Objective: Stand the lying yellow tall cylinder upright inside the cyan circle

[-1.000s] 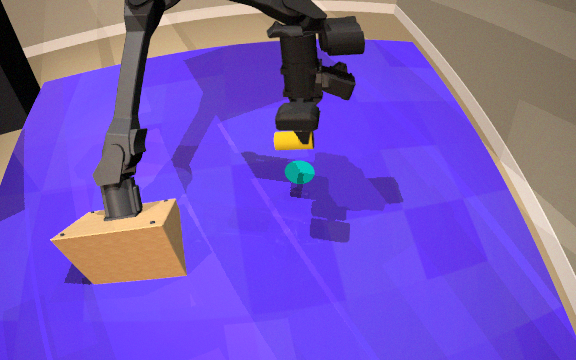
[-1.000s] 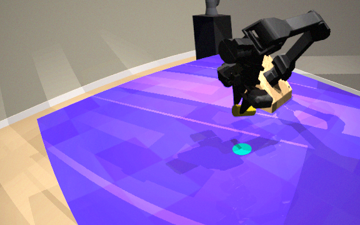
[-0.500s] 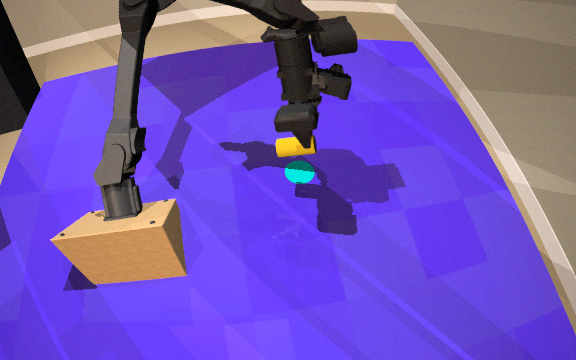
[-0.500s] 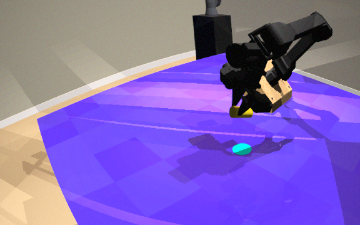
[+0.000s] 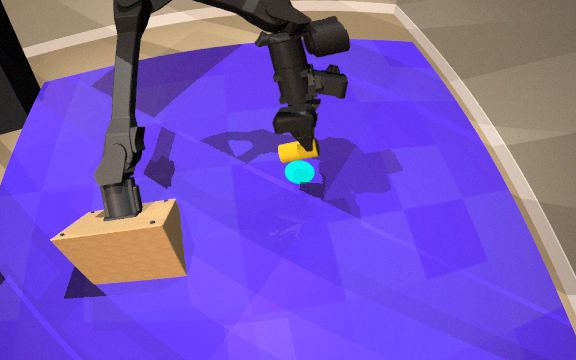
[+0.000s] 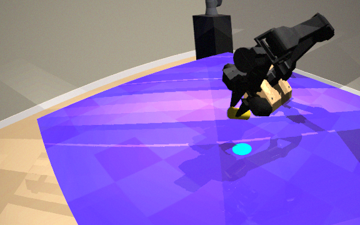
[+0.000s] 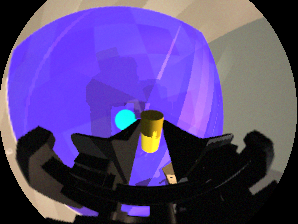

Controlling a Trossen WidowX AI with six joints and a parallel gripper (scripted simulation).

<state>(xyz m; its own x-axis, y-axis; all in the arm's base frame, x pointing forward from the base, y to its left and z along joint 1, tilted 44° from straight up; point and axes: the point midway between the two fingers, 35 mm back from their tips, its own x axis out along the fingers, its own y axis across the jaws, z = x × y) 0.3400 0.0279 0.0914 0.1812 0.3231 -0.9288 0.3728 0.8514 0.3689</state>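
Right now my gripper tip is 30 mm to the right of the cyan circle and 110 mm above it. The rest, counted from my gripper tip: yellow cylinder: 20 mm behind, 10 mm below.
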